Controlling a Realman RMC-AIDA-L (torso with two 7-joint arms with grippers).
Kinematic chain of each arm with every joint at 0, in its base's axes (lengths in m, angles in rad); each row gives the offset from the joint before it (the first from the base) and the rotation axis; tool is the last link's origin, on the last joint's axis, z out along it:
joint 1: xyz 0 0 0.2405 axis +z
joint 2: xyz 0 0 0 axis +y
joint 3: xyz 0 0 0.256 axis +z
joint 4: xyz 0 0 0 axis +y
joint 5: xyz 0 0 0.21 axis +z
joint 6: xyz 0 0 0 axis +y
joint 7: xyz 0 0 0.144 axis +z
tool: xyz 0 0 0
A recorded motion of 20 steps. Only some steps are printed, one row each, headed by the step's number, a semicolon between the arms.
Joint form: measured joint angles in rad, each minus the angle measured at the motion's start. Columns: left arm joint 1, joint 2, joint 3, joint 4, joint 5, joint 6, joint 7; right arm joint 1, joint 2, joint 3, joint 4, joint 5, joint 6, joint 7.
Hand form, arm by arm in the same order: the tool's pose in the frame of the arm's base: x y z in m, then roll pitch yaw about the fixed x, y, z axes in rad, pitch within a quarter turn. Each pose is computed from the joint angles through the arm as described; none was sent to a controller.
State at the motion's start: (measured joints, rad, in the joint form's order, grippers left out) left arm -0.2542 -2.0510 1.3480 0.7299 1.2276 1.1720 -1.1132; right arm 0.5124 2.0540 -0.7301 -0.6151 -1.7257 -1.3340 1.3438
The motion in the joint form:
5: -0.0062 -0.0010 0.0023 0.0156 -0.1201 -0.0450 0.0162; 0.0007 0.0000 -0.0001 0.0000 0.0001 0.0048 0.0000
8: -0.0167 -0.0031 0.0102 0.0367 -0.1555 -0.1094 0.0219; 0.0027 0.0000 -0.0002 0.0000 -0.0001 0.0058 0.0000
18: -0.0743 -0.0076 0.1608 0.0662 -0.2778 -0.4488 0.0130; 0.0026 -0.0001 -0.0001 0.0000 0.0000 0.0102 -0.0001
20: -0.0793 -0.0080 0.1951 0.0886 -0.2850 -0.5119 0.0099; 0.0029 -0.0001 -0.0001 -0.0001 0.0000 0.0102 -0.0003
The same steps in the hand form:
5: -0.2644 0.3261 -0.0088 -2.5422 -0.7500 0.1803; 0.2701 0.3648 0.0229 -2.6996 0.7072 -0.3699
8: -0.2606 0.3376 -0.0040 -2.4748 -0.7538 0.1576; 0.2695 0.3655 0.0229 -2.6989 0.7067 -0.3681
18: -0.2527 0.3717 -0.0189 -2.3685 -0.7004 0.2454; 0.2700 0.3659 0.0230 -2.6947 0.7059 -0.3686
20: -0.2487 0.3758 -0.0220 -2.3505 -0.6778 0.2482; 0.2699 0.3660 0.0231 -2.6944 0.7058 -0.3679

